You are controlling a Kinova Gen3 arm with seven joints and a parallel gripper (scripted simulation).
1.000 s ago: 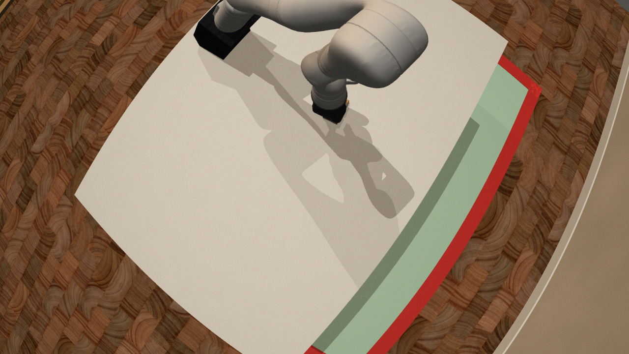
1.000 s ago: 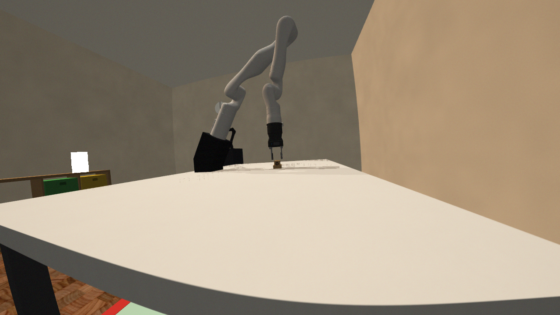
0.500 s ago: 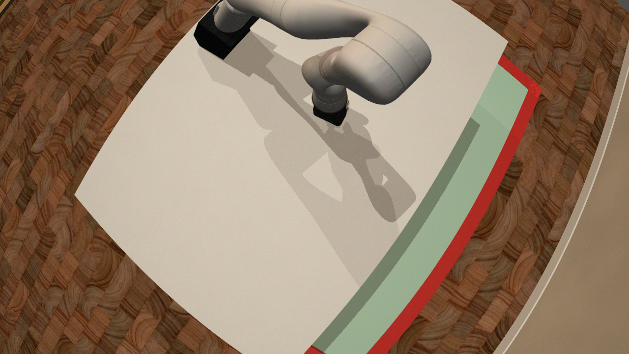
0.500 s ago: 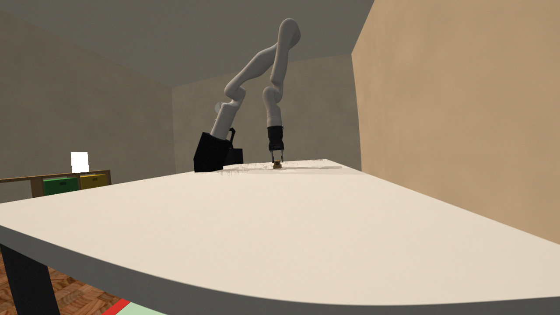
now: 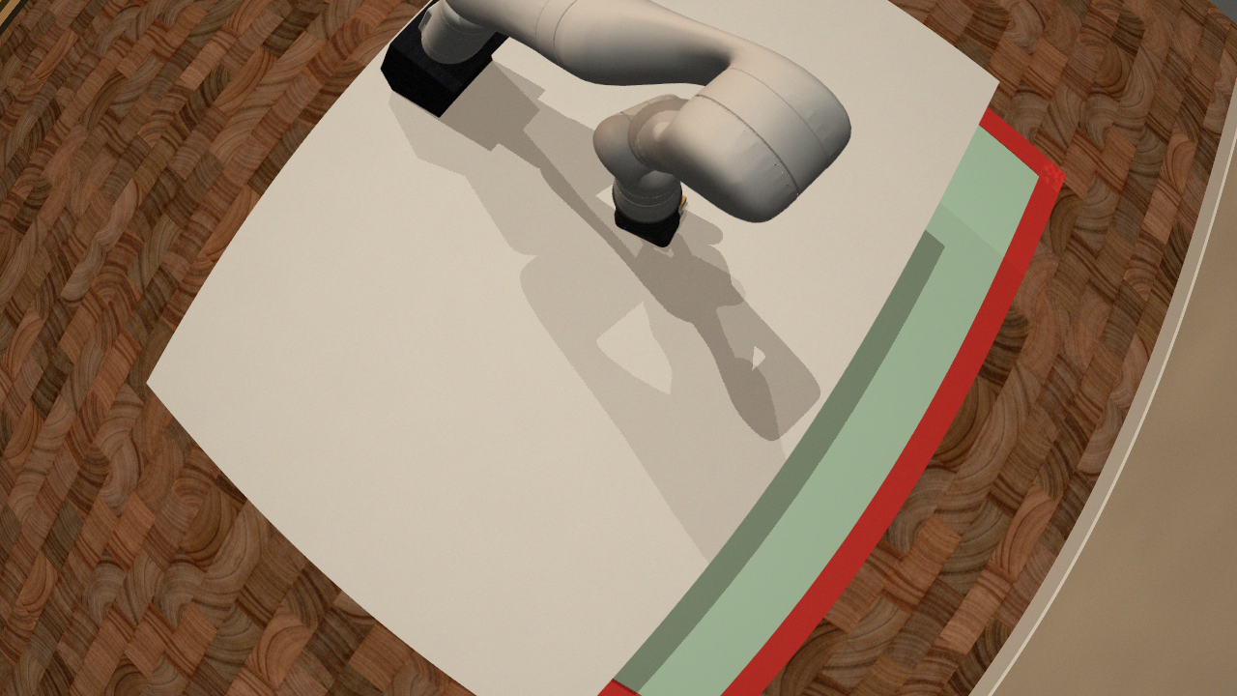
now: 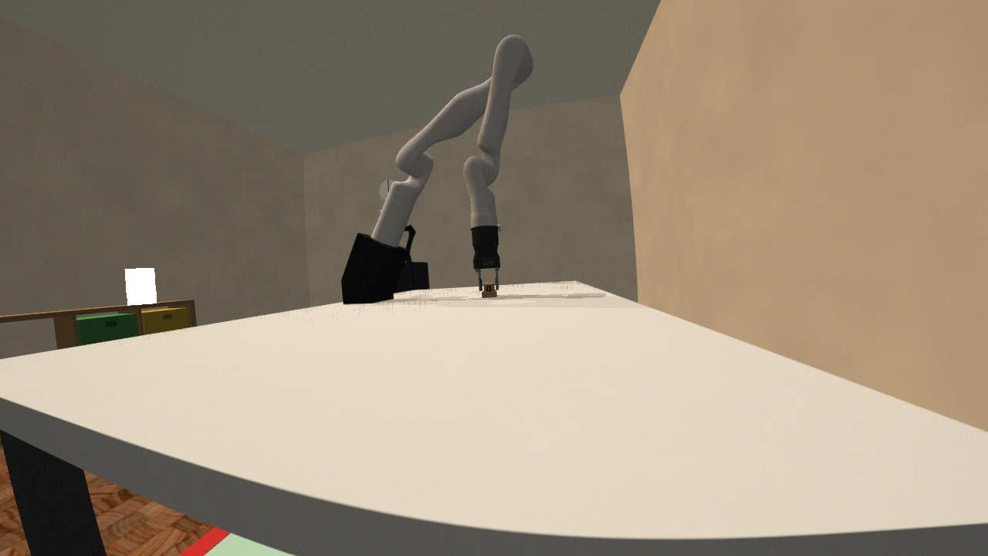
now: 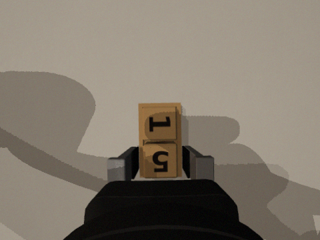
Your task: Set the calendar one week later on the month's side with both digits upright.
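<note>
The wooden tray lies 30 mm below my hand, 20 mm to the left of it and 10 mm behind it.
</note>
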